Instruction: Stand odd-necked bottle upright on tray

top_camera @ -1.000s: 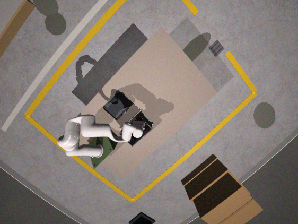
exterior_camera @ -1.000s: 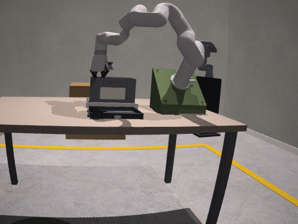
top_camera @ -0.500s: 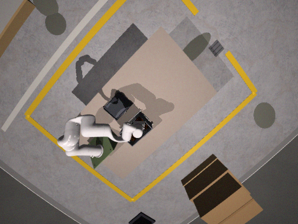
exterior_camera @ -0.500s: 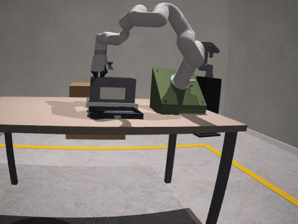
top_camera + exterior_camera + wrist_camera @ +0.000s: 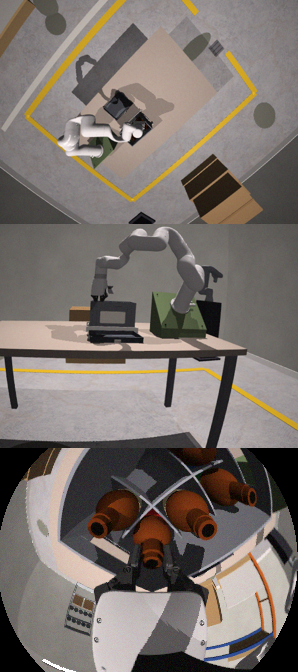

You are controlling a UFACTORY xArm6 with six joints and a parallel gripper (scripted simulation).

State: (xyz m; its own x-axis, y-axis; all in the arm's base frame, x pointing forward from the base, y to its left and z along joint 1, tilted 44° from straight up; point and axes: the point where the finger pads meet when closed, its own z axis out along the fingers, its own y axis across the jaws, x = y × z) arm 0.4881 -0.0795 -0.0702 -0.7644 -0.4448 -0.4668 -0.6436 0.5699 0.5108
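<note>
My gripper is now 180 mm past the glass bottle, 70 mm to the left of it and 70 mm above it. Round my hand: dark crate 90 mm behind, 30 mm to the right, 70 mm below; flat dark tray 50 mm behind, 260 mm to the left, 150 mm below.
</note>
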